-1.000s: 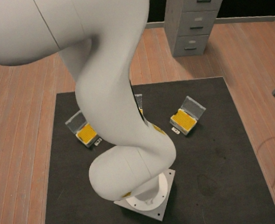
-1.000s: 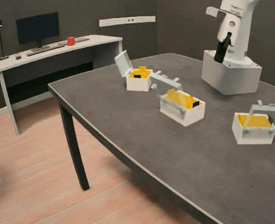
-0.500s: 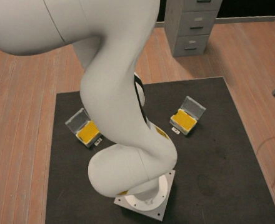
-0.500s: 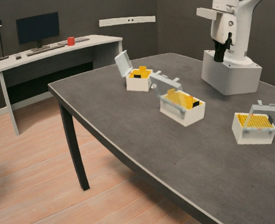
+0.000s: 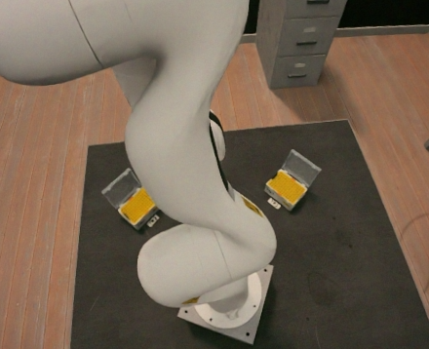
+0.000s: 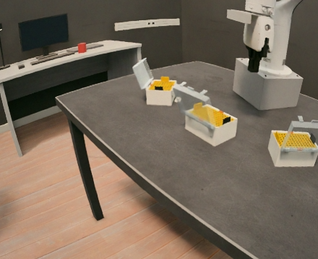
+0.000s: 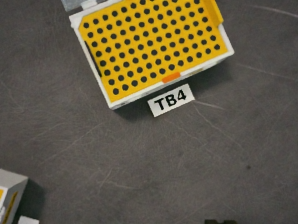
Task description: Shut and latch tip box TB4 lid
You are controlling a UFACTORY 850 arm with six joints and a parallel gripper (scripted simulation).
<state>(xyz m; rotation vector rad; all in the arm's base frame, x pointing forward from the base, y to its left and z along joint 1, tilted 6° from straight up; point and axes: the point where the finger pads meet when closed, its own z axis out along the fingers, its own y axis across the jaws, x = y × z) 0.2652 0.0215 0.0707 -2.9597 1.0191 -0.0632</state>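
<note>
Now: the tip box lid 19 cm ahead of my hand, 8 cm to the right of it and 9 cm below it. Also, from my hand: TB4 label: 7 cm ahead, 5 cm to the right, 19 cm below; bench label: 1 cm behind, 29 cm to the right, 19 cm below.
</note>
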